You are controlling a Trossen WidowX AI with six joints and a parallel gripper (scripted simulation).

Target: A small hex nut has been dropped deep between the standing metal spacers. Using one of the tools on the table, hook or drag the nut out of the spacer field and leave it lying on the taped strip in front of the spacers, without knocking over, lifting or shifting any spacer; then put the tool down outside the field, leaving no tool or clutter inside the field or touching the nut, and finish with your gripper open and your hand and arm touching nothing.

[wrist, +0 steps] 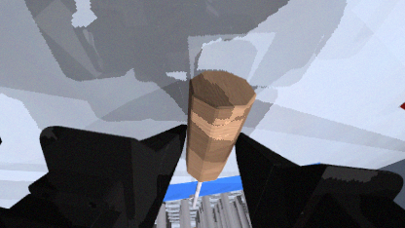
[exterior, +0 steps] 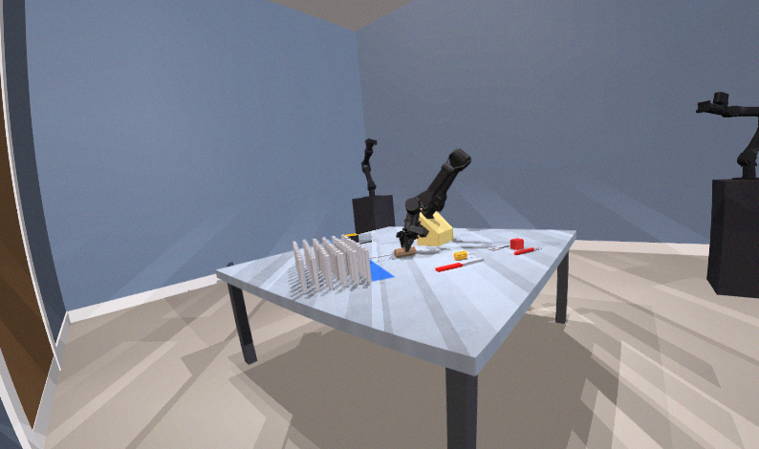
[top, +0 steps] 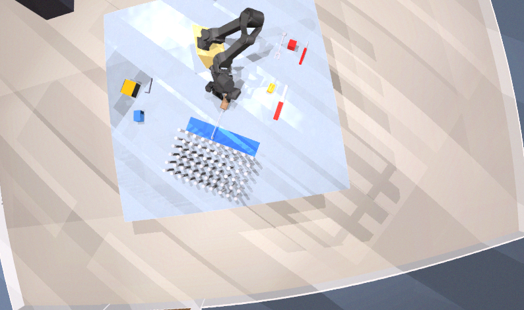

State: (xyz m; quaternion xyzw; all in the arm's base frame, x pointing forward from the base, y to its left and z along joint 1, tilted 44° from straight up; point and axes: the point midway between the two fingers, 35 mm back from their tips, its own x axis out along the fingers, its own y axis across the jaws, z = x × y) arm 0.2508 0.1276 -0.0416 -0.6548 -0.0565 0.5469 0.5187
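Right now the wooden-handled tool is 90 mm ahead of my gripper tip and 50 mm to the right of it. Also, from my gripper tip: blue taped strip: 180 mm ahead, 50 mm to the right, 20 mm below; orange stub tool: 40 mm behind, 250 mm to the left; grey fork tool: 280 mm behind, 340 mm to the left, 20 mm below.
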